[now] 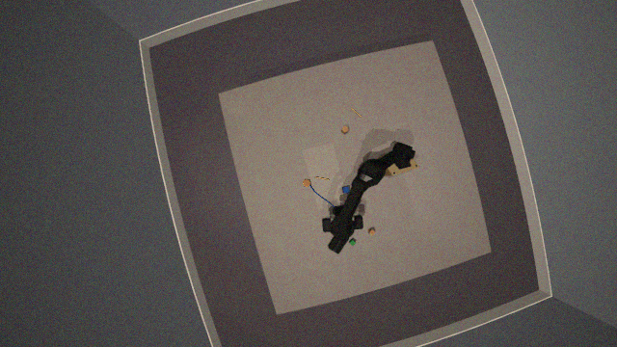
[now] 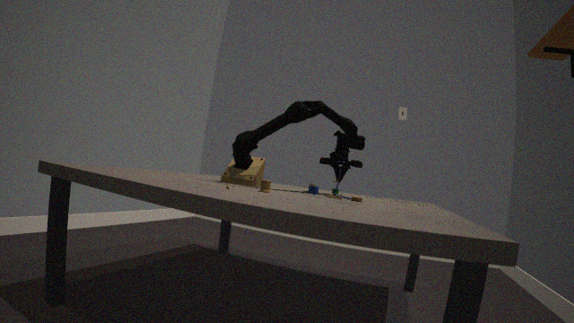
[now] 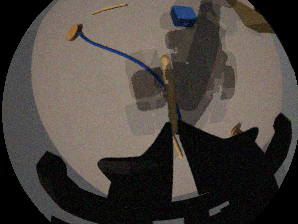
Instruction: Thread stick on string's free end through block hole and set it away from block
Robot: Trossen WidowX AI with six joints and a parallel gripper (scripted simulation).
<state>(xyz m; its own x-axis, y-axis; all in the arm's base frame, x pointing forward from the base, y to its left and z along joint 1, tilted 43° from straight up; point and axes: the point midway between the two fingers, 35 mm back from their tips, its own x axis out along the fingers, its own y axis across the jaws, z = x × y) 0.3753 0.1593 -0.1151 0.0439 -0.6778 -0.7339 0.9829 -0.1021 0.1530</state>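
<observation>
The blue block is 14 cm to the right of my gripper tip, 8 cm behind it and 4 cm below it. From my gripper tip the other things lie so: green cube (15 cm to the left, 5 cm below, 4 cm behind); then thin wooden stick (2 cm to the right); then round wooden button (22 cm to the right, 12 cm ahead, 5 cm below).
</observation>
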